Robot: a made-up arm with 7 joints.
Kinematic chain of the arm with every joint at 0, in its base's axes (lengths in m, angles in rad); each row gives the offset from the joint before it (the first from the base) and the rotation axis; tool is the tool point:
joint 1: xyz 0 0 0.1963 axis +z
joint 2: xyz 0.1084 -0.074 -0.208 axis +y
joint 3: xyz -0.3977 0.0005 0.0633 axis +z
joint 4: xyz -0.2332 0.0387 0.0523 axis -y
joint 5: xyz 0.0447 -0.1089 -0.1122 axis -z
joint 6: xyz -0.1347 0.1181 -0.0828 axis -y
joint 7: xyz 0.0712 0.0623 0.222 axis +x
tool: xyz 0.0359 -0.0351 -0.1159
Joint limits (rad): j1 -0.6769..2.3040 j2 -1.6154..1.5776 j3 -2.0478..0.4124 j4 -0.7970..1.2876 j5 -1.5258..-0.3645 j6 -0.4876..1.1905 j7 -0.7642..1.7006
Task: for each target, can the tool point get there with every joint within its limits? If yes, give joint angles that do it. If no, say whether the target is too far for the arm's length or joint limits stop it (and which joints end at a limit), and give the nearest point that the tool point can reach.
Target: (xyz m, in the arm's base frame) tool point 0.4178 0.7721 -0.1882
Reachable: no: joint limits stop it (at a limit: joint 1, joint 6, joint 7) | nearest point 0.1915 0.5353 -0.2068 | short by 0.328 m
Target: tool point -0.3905 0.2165 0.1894
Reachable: yes | joints -0.1611 0.2900 -1.1598 0.5742 -0.9417 0.2485 -0.4364
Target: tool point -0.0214 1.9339 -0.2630
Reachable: no: too far | nearest point -0.1889 0.7322 -0.1460 | short by 1.219 m
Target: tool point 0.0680 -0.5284 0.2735
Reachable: yes | joints 1.3529 0.4797 0.1289 0.9007 -0.9520 0.6427 0.0804
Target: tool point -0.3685 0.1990 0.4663
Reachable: yes | joints -0.0301 0.6884 -0.7559 -0.1362 -0.9464 0.2186 0.3775
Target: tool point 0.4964 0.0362 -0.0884
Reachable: no: joint limits stop it (at a limit: joint 1, joint 3, joint 4, joint 5, joint 6) | nearest point 0.5463 0.0073 -0.0986 | short by 0.059 m
